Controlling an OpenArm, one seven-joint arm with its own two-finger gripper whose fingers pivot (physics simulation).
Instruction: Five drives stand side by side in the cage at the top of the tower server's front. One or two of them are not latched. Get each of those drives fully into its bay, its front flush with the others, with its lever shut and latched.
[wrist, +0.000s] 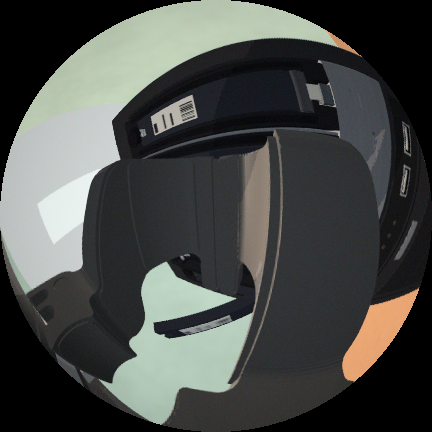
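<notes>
The drive cage (121, 131) of the tower server spans the upper part of the wrist view. One drive (245, 95) shows in it with a dark blue lever front, a white barcode label and a metal catch at its right end; its lever lies along the bay. Parts of neighbouring drives show below it, mostly hidden by the fingers. A dark blue bar with a pale label (207, 325), seemingly a swung-out lever, sticks out beyond the fingers; its right end is hidden. My gripper (225, 227) is shut and empty, in front of the cage and over the neighbouring bays.
The server's grey front panel (362, 100) lies right of the bays. Two port outlines (406, 139) and a pale strip (406, 240) are at the far right. A pale grey surface with a bright patch (72, 205) lies at the left. Green and orange background surfaces show around the server.
</notes>
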